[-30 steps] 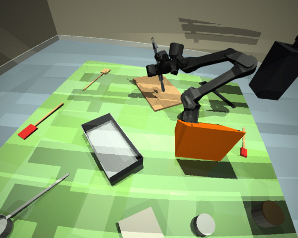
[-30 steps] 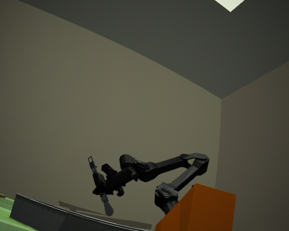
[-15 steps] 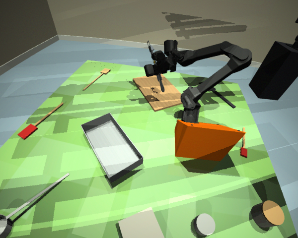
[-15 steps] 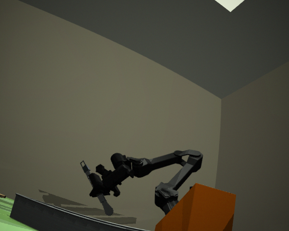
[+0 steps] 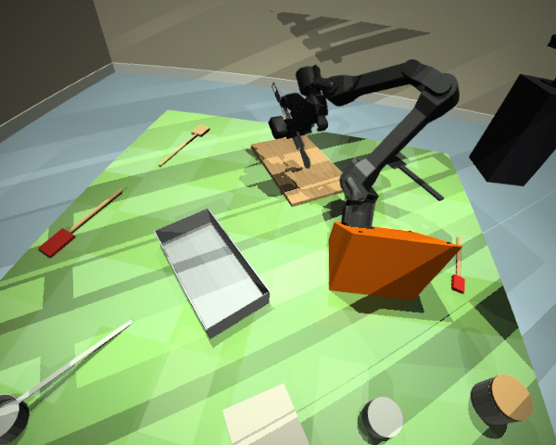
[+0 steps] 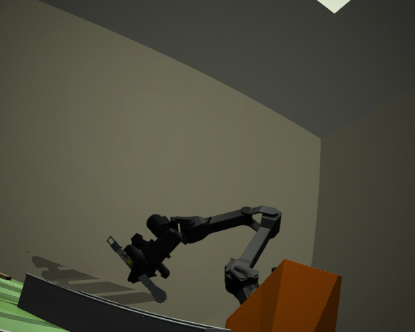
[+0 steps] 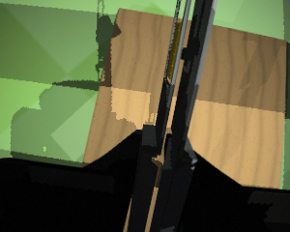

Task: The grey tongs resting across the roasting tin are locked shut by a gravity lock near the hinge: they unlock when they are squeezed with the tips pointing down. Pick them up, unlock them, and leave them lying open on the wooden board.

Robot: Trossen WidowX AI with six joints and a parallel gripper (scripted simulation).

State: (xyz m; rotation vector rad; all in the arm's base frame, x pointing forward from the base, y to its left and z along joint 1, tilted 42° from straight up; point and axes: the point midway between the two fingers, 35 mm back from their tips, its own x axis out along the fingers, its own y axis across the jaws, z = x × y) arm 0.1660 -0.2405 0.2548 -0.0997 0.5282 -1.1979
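Now: the wooden board 120 mm below my gripper tip, 50 mm behind it and 20 mm to the right of it. Round my gripper tip: roasting tin 450 mm to the left, 180 mm ahead, 100 mm below; then red spatula 590 mm ahead, 350 mm to the left, 120 mm below; then black spatula 460 mm behind, 120 mm below, 60 mm to the right.
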